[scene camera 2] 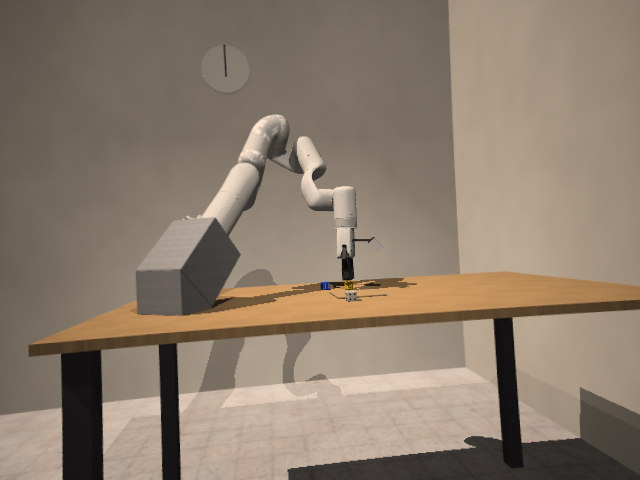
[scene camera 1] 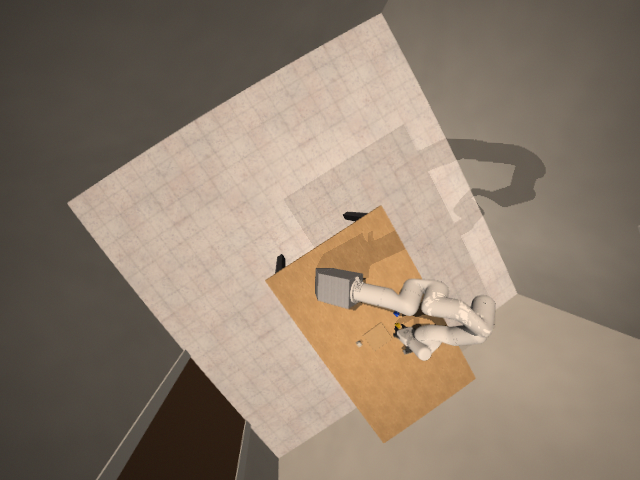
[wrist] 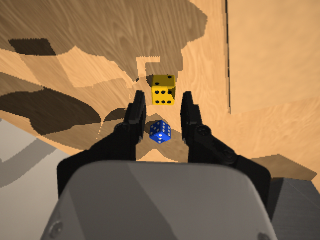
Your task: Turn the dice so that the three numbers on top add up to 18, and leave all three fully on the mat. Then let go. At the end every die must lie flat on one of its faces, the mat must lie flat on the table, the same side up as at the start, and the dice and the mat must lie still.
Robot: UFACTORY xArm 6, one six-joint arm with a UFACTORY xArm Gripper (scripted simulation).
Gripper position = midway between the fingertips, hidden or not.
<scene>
I see my gripper (scene camera 2: 348, 279) and a yellow die (wrist: 163, 87).
My gripper also shows in the wrist view (wrist: 163, 101).
</scene>
